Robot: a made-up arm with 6 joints. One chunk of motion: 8 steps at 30 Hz.
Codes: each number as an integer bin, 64 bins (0 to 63) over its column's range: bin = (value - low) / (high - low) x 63, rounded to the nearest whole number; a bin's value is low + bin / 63 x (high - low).
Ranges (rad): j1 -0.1..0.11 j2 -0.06..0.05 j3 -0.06..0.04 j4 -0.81..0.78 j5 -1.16..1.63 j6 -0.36..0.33
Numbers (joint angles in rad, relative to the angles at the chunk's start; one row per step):
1: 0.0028 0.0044 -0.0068 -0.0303 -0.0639 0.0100
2: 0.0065 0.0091 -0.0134 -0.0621 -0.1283 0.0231
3: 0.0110 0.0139 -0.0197 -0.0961 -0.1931 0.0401
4: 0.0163 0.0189 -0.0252 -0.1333 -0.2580 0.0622
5: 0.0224 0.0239 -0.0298 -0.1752 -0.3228 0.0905
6: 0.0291 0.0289 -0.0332 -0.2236 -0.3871 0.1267
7: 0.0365 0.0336 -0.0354 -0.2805 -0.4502 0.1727
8: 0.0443 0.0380 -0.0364 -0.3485 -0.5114 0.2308
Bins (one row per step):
1: 31 37 34 31 25 34
2: 32 40 29 30 23 35
3: 33 42 25 28 22 37
4: 35 45 22 27 20 39
5: 37 48 19 25 19 41
6: 39 51 17 23 17 44
7: 41 54 15 21 16 49
8: 43 56 15 18 15 54

